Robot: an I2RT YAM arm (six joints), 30 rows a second.
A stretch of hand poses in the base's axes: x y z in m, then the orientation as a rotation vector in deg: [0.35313, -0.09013, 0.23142, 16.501, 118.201, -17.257]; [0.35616, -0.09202, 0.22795, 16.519, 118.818, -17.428]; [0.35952, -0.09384, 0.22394, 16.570, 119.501, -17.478]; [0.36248, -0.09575, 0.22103, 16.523, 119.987, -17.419]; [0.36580, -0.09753, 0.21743, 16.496, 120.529, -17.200]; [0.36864, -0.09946, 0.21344, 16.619, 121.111, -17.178]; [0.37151, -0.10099, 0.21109, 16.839, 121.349, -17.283]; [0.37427, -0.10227, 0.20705, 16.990, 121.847, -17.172]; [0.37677, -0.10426, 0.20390, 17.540, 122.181, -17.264]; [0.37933, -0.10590, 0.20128, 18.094, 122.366, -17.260]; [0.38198, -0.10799, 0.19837, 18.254, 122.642, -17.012]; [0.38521, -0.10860, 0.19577, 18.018, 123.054, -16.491]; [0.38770, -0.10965, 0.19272, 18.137, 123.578, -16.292]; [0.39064, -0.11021, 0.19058, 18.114, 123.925, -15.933]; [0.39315, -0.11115, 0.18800, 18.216, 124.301, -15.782]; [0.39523, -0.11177, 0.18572, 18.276, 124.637, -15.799]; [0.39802, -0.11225, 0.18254, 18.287, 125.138, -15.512]
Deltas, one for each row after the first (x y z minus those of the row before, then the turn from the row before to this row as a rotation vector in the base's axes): [0.00303, -0.00189, -0.00347, 0.002, 0.633, -0.076]; [0.00336, -0.00182, -0.00401, 0.111, 0.675, -0.048]; [0.00296, -0.00191, -0.00291, 0.110, 0.465, 0.064]; [0.00332, -0.00178, -0.00360, 0.239, 0.490, 0.115]; [0.00284, -0.00193, -0.00399, 0.170, 0.562, -0.072]; [0.00287, -0.00153, -0.00235, 0.058, 0.247, -0.197]; [0.00276, -0.00128, -0.00404, 0.228, 0.463, -0.058]; [0.00250, -0.00199, -0.00315, 0.213, 0.335, -0.426]; [0.00256, -0.00164, -0.00262, 0.253, 0.173, -0.393]; [0.00265, -0.00209, -0.00291, 0.286, 0.221, -0.013]; [0.00323, -0.00061, -0.00260, 0.347, 0.307, 0.379]; [0.00249, -0.00105, -0.00305, 0.280, 0.474, 0.002]; [0.00294, -0.00056, -0.00214, 0.304, 0.273, 0.161]; [0.00251, -0.00094, -0.00258, 0.212, 0.340, -0.007]; [0.00208, -0.00062, -0.00228, 0.071, 0.331, -0.041]; [0.00279, -0.00048, -0.00318, 0.294, 0.437, 0.111]
